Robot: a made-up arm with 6 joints.
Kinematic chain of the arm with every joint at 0, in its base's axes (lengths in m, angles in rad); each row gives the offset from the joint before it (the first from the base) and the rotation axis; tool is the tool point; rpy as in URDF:
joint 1: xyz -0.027 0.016 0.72 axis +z
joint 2: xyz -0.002 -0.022 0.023 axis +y
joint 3: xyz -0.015 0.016 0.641 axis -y
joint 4: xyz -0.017 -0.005 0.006 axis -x
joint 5: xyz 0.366 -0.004 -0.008 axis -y
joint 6: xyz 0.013 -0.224 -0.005 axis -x
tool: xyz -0.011 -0.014 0.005 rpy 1.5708 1.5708 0
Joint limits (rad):
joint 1: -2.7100..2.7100
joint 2: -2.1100..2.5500
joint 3: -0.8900..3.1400
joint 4: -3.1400..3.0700
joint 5: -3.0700..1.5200
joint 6: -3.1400..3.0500
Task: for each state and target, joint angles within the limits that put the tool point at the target. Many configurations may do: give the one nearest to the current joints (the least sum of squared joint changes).
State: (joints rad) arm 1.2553 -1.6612 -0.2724 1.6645 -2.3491 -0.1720
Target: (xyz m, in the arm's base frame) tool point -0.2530 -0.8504 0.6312
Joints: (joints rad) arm 1.3918 -2.1100 -0.1518 1.9301 -2.3426 -0.2734
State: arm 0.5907 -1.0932 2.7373 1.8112 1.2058 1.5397
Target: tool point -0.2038 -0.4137 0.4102
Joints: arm 1.1445 -1.4882 3.0787 1.5583 1.2149 1.5270
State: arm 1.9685 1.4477 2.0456 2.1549 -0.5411 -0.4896
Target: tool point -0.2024 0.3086 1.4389
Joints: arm 1.8970 1.0451 2.5514 1.9840 -0.5456 -0.5037
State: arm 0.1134 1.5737 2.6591 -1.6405 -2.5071 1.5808
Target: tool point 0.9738 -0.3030 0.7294
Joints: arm -0.3033 1.6773 2.3265 -1.5216 -2.4632 1.5100
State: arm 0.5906 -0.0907 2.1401 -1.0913 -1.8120 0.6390
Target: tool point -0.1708 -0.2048 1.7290
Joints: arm 0.4554 0.0071 2.6346 -0.9684 -1.8179 0.6543
